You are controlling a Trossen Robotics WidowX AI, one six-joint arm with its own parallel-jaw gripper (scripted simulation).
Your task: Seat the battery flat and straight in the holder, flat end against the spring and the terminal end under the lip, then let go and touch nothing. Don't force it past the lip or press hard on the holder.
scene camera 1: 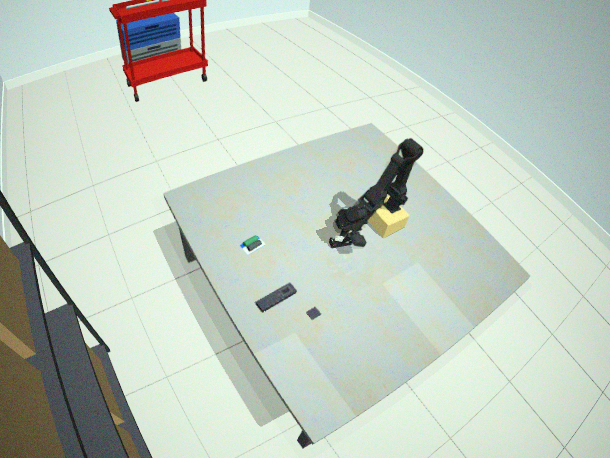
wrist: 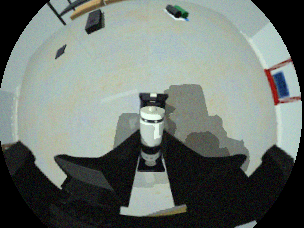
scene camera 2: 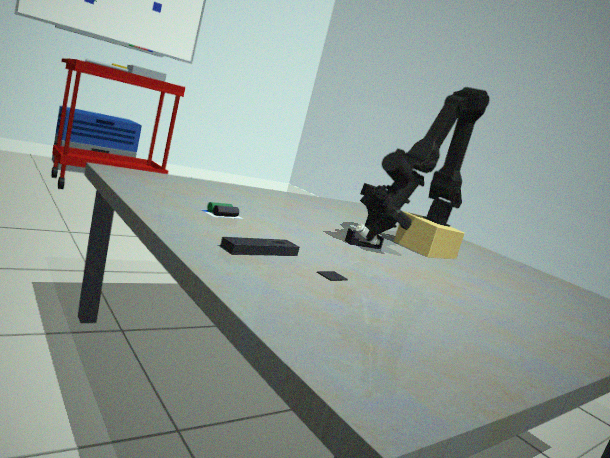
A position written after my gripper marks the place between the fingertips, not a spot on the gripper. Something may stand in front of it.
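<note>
There's a battery (wrist: 152, 118), and there's a long black bar (scene camera 2: 234, 245). As for my gripper, you'd find it at (scene camera 2: 365, 236) and also at (wrist: 151, 132).
</note>
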